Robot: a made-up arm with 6 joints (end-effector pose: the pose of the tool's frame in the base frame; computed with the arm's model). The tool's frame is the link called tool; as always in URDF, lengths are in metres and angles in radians. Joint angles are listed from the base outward.
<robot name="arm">
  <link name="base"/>
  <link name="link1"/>
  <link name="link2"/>
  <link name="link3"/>
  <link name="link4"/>
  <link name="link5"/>
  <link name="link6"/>
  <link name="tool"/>
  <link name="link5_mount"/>
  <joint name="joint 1" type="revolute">
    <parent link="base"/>
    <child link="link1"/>
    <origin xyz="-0.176 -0.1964 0.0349" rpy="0 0 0"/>
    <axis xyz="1 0 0"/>
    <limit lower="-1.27" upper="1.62"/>
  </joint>
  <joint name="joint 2" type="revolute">
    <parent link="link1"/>
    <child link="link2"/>
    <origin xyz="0.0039 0.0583 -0.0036" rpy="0 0 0"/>
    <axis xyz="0 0 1"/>
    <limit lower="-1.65" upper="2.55"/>
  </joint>
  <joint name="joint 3" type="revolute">
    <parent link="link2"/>
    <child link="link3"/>
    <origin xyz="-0.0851 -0.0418 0.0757" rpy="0 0 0"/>
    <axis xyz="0 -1 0"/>
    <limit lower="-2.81" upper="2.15"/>
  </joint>
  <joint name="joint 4" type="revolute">
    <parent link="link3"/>
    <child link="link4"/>
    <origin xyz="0.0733 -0.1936 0.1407" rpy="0 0 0"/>
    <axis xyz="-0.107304 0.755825 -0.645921"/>
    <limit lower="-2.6" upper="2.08"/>
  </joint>
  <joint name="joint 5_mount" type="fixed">
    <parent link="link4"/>
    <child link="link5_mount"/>
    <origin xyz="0.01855 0.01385 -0.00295" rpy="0 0 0"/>
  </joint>
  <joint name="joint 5" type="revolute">
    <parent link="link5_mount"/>
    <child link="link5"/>
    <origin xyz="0.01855 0.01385 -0.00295" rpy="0 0 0"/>
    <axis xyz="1 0 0"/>
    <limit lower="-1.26" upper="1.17"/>
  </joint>
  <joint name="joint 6" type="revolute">
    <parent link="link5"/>
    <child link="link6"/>
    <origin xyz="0.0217 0.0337 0.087" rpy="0 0 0"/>
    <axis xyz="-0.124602 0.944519 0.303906"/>
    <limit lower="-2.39" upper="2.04"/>
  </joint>
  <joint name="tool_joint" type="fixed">
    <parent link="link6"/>
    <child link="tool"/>
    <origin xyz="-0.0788 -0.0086 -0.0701" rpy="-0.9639 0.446 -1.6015"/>
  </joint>
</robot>
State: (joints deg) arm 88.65 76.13 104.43 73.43 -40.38 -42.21
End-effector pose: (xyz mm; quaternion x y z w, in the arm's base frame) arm 0.8 -332.0 -114.2 0.7973 0.3744 -0.1423 0.4514
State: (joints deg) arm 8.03 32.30 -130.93 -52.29 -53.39 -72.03
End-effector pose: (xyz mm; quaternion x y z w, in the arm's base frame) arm -148.0 -262.4 -108.6 -0.2921 0.4663 -0.1136 0.8273
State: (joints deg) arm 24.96 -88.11 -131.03 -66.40 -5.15 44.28
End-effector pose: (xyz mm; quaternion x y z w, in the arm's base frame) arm -434.2 -185.9 21.8 0.3016 0.8952 0.2205 0.2430
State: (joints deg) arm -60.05 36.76 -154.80 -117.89 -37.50 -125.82
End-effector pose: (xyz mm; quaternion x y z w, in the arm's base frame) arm -30.6 -279.7 4.5 0.0517 0.0849 -0.5839 0.8057
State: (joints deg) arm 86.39 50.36 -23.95 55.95 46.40 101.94
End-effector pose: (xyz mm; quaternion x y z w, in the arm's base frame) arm 152.8 -451.4 -37.1 -0.5004 0.4289 0.6788 0.3238
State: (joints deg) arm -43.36 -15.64 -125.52 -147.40 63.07 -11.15
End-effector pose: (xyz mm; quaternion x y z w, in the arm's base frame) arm -270.3 -344.5 132.8 0.3701 0.6480 0.0209 0.6654
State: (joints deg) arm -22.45 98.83 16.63 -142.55 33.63 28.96
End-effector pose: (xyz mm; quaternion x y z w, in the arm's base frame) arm 121.8 -52.8 199.4 0.1087 -0.3245 0.8550 0.3896
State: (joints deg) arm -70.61 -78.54 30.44 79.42 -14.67 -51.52
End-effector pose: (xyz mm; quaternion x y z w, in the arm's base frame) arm -395.7 -31.9 51.0 -0.2985 0.3259 0.8848 0.1477
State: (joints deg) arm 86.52 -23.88 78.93 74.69 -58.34 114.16
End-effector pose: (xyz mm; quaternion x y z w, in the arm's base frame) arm -361.0 -542.2 10.1 -0.2793 0.8237 0.4923 0.0338
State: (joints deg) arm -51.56 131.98 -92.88 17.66 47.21 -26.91
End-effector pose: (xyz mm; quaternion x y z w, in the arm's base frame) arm -78.2 -91.2 -163.2 -0.9460 0.0235 -0.3061 0.1039
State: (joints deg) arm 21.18 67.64 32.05 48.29 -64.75 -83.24
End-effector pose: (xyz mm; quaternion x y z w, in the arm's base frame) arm 66.5 -273.5 187.0 0.1819 -0.2401 -0.2943 0.9070
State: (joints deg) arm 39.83 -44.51 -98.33 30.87 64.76 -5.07
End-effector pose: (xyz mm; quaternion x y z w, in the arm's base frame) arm -267.3 -278.0 -73.7 -0.0446 -0.8860 0.0599 0.4577
